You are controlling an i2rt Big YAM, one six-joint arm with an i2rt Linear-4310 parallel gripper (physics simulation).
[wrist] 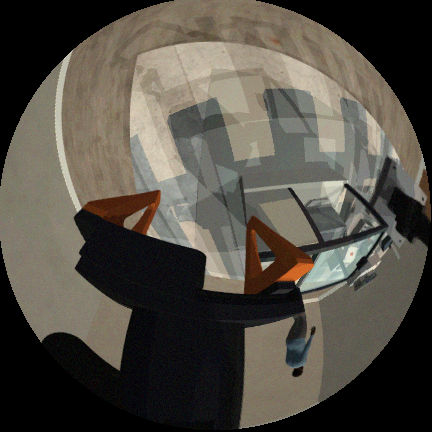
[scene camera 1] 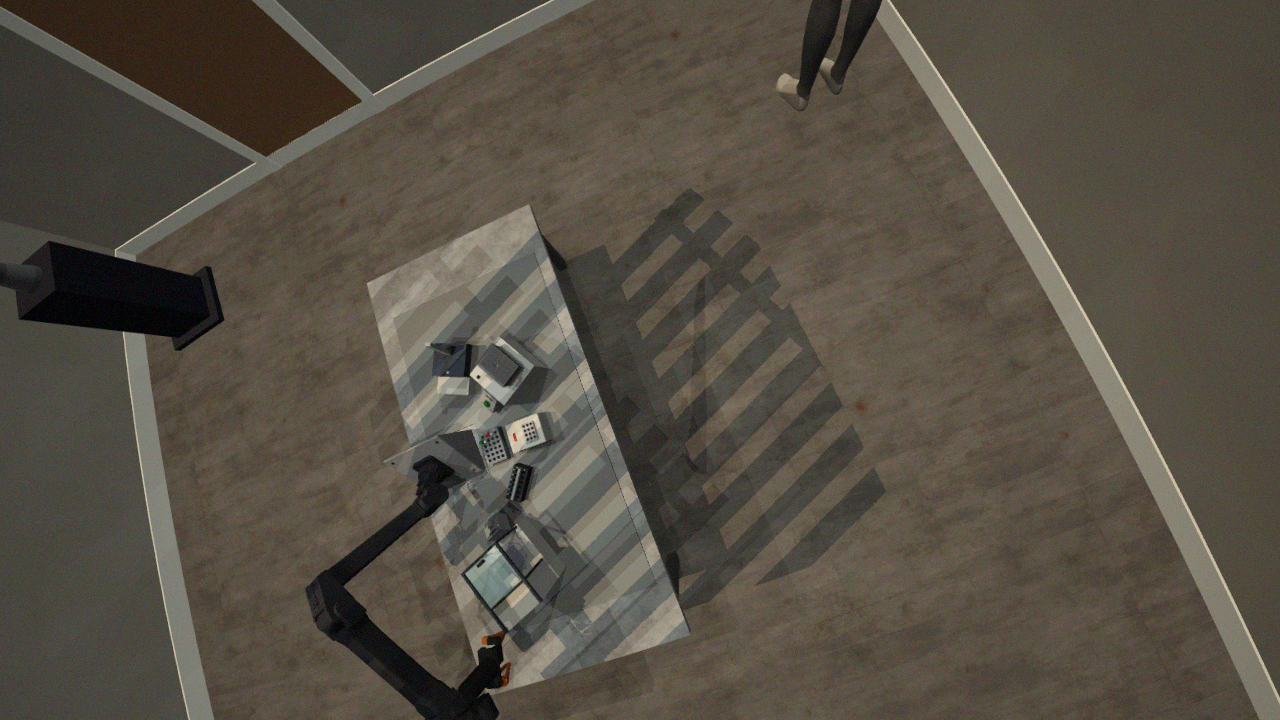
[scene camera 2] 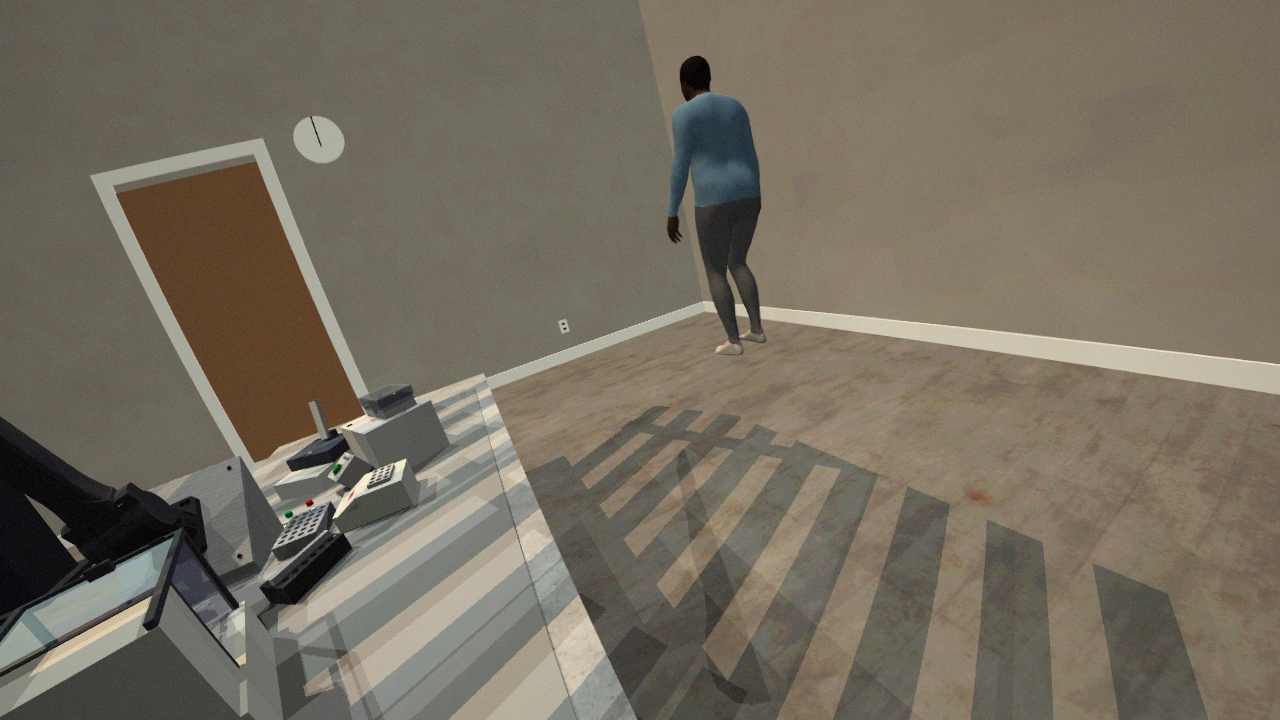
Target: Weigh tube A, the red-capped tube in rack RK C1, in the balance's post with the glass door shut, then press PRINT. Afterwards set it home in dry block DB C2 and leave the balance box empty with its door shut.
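Where they show: gripper, fingertip midpoint: [wrist: 205,207] [scene camera 1: 507,646]; arm's base at its link origin: [scene camera 1: 434,467].
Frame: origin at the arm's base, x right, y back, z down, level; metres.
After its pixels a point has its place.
My gripper [scene camera 1: 503,656] {x 0.648, y -0.059, z -0.078 m} [wrist: 205,207] {x 0.648, y -0.059, z -0.078 m} is open and empty, over the table end beside the balance box; it does not show in scene camera 2. The balance box [scene camera 2: 134,676] {x 0.564, y -0.222, z -0.068 m} has dark frame bars and a pale glass panel [scene camera 1: 492,577] {x 0.425, y -0.128, z -0.102 m} [wrist: 340,260] {x 0.445, y -0.108, z -0.102 m} over part of it. I cannot tell whether its door is shut; its post and PRINT key are not discernible. A red cap [scene camera 2: 309,503] {x -0.017, y -0.218, z 0.055 m} and a green cap [scene camera 2: 289,514] {x -0.003, y -0.180, z 0.055 m} stick up at a grey holed rack [scene camera 1: 494,447] {x 0.029, y -0.205, z 0.080 m} [scene camera 2: 304,530] {x 0.061, y -0.212, z 0.076 m}. Beside it is a white block with a hole grid [scene camera 1: 529,430] {x 0.039, y -0.380, z 0.047 m} [scene camera 2: 380,480] {x 0.078, y -0.383, z 0.037 m}, likely the dry block. Labels are unreadable.
A black rack [scene camera 1: 519,481] {x 0.190, y -0.249, z 0.071 m} [scene camera 2: 308,565] {x 0.225, y -0.250, z 0.071 m} lies between the holed rack and the balance. A slanted grey plate [scene camera 2: 223,510] {x -0.005, y -0.082, z -0.008 m} stands by the arm base. A pale box [scene camera 2: 407,434] {x -0.112, y -0.449, z 0.024 m} and a dark device with an upright post [scene camera 2: 316,450] {x -0.315, y -0.198, z 0.026 m} stand farther along the table.
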